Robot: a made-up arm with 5 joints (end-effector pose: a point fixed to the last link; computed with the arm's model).
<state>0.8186 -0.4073 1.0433 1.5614 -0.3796</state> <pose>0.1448 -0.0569 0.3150 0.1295 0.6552 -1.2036</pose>
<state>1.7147 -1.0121 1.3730 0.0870 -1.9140</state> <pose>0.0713 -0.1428 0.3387 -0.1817 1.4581 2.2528</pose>
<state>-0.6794 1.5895 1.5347 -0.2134 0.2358</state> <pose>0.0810 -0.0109 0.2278 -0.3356 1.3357 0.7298</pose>
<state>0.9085 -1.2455 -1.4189 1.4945 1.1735</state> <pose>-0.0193 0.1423 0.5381 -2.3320 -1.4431 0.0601</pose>
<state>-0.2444 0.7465 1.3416 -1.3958 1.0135</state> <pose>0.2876 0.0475 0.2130 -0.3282 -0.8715 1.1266</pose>
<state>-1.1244 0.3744 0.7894 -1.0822 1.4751</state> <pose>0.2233 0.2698 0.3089 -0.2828 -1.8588 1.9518</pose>
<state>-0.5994 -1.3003 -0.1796 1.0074 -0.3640</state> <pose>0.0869 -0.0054 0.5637 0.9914 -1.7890 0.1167</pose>
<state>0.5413 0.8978 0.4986 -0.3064 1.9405</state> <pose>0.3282 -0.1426 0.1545 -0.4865 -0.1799 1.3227</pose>
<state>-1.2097 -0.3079 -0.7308 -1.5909 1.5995</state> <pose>0.1006 0.0174 0.6369 0.4342 2.5208 1.4696</pose>
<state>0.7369 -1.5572 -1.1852 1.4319 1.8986</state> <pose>-0.0700 0.1466 0.4843 -2.8024 -0.7979 0.2015</pose>
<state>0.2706 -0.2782 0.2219 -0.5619 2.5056</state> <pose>0.3385 -0.0691 0.5386 -2.4172 -0.5077 1.1317</pose>
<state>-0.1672 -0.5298 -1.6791 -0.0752 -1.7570</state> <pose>-0.0520 -0.0255 0.6422 -2.1409 1.4160 -0.6987</pose>
